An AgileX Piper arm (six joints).
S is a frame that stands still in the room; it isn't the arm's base.
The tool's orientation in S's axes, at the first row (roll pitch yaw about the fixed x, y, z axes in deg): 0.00, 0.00, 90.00
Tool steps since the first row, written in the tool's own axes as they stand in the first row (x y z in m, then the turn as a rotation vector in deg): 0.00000, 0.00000, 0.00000, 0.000, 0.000, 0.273; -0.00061, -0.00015, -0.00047, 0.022, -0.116, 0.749; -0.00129, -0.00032, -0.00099, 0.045, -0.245, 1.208; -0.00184, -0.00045, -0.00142, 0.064, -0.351, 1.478; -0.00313, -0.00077, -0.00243, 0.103, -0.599, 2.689; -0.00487, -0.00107, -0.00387, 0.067, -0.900, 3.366; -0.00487, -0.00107, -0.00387, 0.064, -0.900, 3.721
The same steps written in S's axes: 0.00000, 0.00000, 0.00000, 0.000, 0.000, 0.273; 0.00015, -0.00061, -0.00047, 0.116, 0.022, 0.749; 0.00032, -0.00129, -0.00099, 0.245, 0.045, 1.208; 0.00045, -0.00184, -0.00142, 0.351, 0.064, 1.478; 0.00077, -0.00313, -0.00243, 0.599, 0.103, 2.689; 0.00107, -0.00487, -0.00387, 0.900, 0.067, 3.366; 0.00107, -0.00487, -0.00387, 0.900, 0.064, 3.721
